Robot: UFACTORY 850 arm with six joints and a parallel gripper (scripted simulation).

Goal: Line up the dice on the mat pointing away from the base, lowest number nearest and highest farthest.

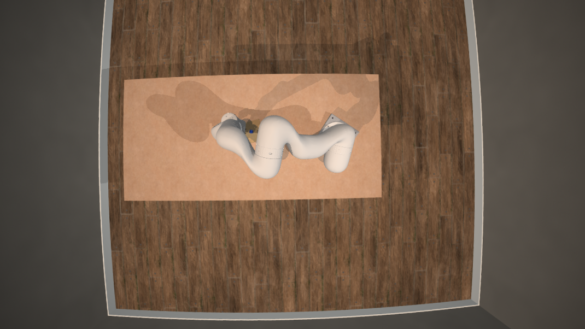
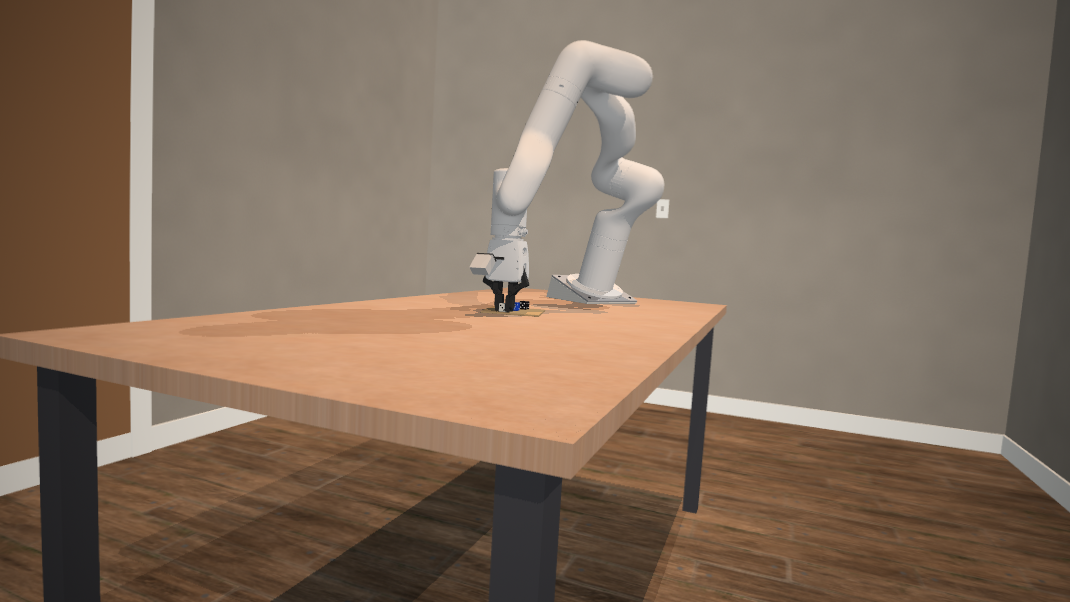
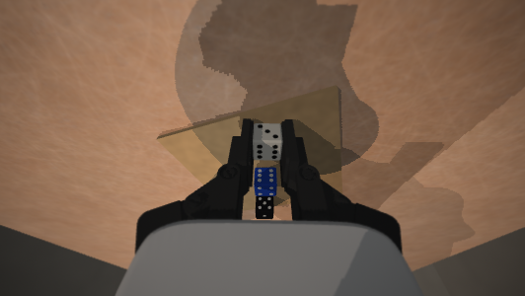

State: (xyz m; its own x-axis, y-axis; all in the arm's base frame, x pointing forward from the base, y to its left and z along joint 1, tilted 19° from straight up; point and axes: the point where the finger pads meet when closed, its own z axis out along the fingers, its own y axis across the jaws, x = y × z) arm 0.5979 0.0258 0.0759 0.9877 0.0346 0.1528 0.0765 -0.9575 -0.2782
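Right now the white die is 10 mm below my hand. The rest, counted from my hand: black die: 100 mm behind, 10 mm to the right, 10 mm below; then blue die: 50 mm behind, 10 mm below; then mat: 50 mm behind, 20 mm below.
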